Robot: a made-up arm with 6 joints. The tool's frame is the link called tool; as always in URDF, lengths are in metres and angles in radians. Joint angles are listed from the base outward. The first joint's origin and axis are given. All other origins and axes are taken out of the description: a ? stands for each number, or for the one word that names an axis. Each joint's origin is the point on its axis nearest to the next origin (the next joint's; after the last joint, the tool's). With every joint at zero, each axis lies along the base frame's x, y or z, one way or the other. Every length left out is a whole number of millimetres.
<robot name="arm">
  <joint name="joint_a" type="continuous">
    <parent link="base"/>
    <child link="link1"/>
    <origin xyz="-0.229 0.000 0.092"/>
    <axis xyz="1 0 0"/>
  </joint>
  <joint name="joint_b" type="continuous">
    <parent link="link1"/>
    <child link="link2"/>
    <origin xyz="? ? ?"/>
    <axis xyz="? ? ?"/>
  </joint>
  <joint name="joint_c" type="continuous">
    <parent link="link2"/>
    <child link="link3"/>
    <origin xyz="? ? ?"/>
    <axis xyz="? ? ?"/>
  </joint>
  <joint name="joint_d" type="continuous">
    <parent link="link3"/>
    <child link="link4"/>
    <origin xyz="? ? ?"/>
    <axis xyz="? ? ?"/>
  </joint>
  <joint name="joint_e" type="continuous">
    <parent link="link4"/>
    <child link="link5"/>
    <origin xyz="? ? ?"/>
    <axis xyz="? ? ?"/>
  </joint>
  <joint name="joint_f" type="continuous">
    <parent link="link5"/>
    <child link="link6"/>
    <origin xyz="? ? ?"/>
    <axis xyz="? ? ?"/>
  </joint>
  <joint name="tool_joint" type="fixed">
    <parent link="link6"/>
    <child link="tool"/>
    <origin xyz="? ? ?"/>
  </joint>
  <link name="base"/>
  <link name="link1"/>
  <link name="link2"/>
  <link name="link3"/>
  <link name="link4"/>
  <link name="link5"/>
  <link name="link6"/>
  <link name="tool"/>
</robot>
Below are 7 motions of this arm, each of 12 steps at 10 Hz.
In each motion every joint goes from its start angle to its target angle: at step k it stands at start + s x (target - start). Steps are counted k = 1, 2, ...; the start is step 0. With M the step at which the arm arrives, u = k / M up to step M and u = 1 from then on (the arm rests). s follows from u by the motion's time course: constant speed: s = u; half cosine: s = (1 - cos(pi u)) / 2; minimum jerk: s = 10 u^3 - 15 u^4 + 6 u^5.
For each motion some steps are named. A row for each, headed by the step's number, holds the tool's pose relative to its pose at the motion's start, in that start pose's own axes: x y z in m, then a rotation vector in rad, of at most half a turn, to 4 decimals.
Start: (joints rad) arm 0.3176 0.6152 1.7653 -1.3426 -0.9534 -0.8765
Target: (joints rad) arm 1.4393 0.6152 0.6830 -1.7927 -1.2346 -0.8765
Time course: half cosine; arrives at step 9
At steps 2, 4, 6, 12:
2: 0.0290 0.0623 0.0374 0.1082 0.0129 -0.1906
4: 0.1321 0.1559 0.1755 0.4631 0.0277 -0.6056
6: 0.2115 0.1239 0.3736 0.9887 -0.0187 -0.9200
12: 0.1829 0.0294 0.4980 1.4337 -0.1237 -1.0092

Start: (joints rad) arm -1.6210 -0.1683 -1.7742 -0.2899 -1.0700 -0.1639
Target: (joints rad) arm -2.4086 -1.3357 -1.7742 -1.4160 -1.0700 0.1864
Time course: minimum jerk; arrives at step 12
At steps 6, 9, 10, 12:
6: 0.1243 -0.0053 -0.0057 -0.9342 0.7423 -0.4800
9: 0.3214 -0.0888 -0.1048 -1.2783 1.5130 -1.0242
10: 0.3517 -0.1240 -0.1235 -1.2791 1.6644 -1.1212
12: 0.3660 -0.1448 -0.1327 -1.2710 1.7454 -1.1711

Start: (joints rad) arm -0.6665 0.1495 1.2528 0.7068 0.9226 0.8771
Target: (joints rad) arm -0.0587 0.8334 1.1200 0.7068 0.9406 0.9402
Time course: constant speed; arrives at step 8
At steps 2, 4, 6, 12:
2: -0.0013 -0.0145 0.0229 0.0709 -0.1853 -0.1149
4: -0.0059 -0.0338 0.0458 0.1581 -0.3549 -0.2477
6: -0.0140 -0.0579 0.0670 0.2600 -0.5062 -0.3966
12: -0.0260 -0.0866 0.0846 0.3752 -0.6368 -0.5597

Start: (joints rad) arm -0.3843 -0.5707 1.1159 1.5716 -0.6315 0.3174
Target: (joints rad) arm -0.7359 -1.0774 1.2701 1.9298 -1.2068 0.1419
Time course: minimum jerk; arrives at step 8
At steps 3, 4, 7, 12:
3: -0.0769 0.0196 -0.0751 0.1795 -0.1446 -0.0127
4: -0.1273 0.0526 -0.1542 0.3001 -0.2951 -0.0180
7: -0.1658 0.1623 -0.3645 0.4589 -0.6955 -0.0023
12: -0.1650 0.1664 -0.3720 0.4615 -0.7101 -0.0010

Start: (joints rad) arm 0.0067 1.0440 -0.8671 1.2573 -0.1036 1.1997
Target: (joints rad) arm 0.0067 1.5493 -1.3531 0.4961 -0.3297 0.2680
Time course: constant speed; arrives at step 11
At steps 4, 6, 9, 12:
4: 0.0100 0.1331 -0.0490 0.1837 -0.1812 -0.1067
6: 0.0280 0.1983 -0.0634 0.2776 -0.2555 -0.1478
9: 0.0659 0.2910 -0.0689 0.4239 -0.3433 -0.1976
12: 0.0956 0.3479 -0.0608 0.5274 -0.3851 -0.2248

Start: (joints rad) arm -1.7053 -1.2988 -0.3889 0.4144 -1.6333 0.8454
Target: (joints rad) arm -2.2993 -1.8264 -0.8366 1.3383 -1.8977 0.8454
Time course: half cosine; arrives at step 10
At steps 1, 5, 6, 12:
1: -0.0029 0.0133 0.0040 -0.0017 0.0061 -0.0242
5: 0.0256 0.2892 0.0725 -0.1774 0.1319 -0.4703
6: 0.0662 0.3746 0.0796 -0.2874 0.1782 -0.5924
12: 0.1855 0.5320 0.0502 -0.6055 0.2977 -0.7948

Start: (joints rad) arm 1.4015 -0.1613 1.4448 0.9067 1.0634 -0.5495
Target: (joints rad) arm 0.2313 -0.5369 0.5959 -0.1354 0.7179 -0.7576
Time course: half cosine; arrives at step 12
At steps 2, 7, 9, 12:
2: 0.0151 -0.0191 -0.0222 -0.0122 -0.0869 -0.0443
7: 0.1532 -0.2865 -0.1387 -0.4527 -0.7867 -0.4462
9: 0.1627 -0.4445 -0.1192 -0.7707 -0.9902 -0.6429
12: 0.1351 -0.5479 -0.0848 -1.0067 -1.0837 -0.7931

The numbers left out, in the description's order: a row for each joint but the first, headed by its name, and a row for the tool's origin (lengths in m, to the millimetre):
joint_b: xyz 0.000 0.103 0.060, axis 0 -1 0
joint_c: xyz 0.120 0.000 -0.355, axis 0 0 1
joint_d: xyz 0.061 0.031 0.000, axis 1 0 0
joint_e: xyz 0.000 -0.096 0.114, axis 0 0 -1
joint_f: xyz -0.352 0.313 0.000, axis -1 0 0
tool: xyz 0.000 -0.098 -0.050

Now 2 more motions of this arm.
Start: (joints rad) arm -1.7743 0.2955 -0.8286 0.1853 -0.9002 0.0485
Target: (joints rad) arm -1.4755 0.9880 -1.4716 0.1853 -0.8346 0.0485
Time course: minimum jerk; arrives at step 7
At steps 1, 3, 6, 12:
1: 0.0075 0.0078 -0.0043 0.0032 -0.0175 -0.0181
3: 0.1434 0.1174 -0.0400 0.0765 -0.2667 -0.3003
6: 0.4458 0.2379 0.0506 0.3163 -0.6508 -0.8454
12: 0.4573 0.2395 0.0580 0.3281 -0.6639 -0.8668

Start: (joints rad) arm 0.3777 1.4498 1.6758 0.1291 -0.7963 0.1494
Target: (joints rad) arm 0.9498 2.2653 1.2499 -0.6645 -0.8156 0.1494
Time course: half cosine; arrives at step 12
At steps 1, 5, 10, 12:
1: -0.0018 0.0040 0.0076 -0.0205 0.0206 -0.0136
5: 0.0069 0.1121 0.1473 -0.3977 0.4894 -0.2967
10: 0.1688 0.2667 0.2406 -0.7852 1.3817 -0.7143
12: 0.1927 0.2759 0.2397 -0.8114 1.4988 -0.7578

